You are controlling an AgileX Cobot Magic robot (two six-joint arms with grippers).
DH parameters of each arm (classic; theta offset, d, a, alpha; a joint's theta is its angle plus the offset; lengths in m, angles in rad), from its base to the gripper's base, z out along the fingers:
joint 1: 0 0.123 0 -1.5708
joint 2: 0.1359 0 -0.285 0
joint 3: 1.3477 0 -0.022 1.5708
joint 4: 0 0.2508 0 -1.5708
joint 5: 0 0 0.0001 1.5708
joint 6: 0 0.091 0 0
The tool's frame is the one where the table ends.
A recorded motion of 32 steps. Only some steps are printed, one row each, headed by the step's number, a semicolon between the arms.
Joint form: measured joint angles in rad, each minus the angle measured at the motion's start. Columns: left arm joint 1, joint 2, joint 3, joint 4, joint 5, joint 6; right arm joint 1, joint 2, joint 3, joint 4, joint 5, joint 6.
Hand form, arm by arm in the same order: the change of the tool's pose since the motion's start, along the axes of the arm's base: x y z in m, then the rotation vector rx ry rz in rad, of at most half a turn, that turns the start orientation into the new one. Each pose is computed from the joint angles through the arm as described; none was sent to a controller.
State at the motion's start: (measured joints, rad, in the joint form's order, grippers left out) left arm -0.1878 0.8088 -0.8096 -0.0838 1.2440 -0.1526; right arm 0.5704 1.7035 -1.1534 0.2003 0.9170 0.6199
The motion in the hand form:
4: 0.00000 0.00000 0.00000 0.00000 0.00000 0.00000; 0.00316 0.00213 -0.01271 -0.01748 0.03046 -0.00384
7: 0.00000 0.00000 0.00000 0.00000 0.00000 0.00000; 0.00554 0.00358 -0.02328 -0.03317 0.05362 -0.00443
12: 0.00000 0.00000 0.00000 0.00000 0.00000 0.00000; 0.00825 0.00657 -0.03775 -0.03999 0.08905 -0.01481
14: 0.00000 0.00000 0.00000 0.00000 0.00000 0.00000; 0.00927 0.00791 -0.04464 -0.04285 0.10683 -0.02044
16: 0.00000 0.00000 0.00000 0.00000 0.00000 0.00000; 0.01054 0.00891 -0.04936 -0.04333 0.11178 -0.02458
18: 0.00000 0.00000 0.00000 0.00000 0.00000 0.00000; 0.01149 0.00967 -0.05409 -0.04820 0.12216 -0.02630
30: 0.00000 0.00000 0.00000 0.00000 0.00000 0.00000; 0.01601 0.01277 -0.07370 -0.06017 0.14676 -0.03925
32: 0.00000 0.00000 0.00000 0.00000 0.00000 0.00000; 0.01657 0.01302 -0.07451 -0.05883 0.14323 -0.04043
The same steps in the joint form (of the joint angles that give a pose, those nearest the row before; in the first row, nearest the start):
4: 0.0000 0.0000 0.0000 0.0000 0.0000 0.0000; 0.0000 0.0388 0.0000 0.0019 -0.0042 0.0023
7: 0.0000 0.0000 0.0000 0.0000 0.0000 0.0000; 0.0000 0.0707 0.0000 0.0016 -0.0082 0.0023
12: 0.0000 0.0000 0.0000 0.0000 0.0000 0.0000; 0.0000 0.1146 0.0000 0.0185 -0.0189 0.0023
14: 0.0000 0.0000 0.0000 0.0000 0.0000 0.0000; 0.0000 0.1354 0.0000 0.0276 -0.0233 0.0023
16: 0.0000 0.0000 0.0000 0.0000 0.0000 0.0000; 0.0000 0.1496 0.0000 0.0317 -0.0333 0.0023
18: 0.0000 0.0000 0.0000 0.0000 0.0000 0.0000; 0.0000 0.1646 -0.0017 0.0339 -0.0353 0.0023
30: 0.0000 0.0000 0.0000 0.0000 0.0000 0.0000; 0.0000 0.2245 -0.0056 0.0426 -0.0651 0.0042
32: 0.0000 0.0000 0.0000 0.0000 0.0000 0.0000; 0.0000 0.2269 -0.0056 0.0426 -0.0713 0.0042

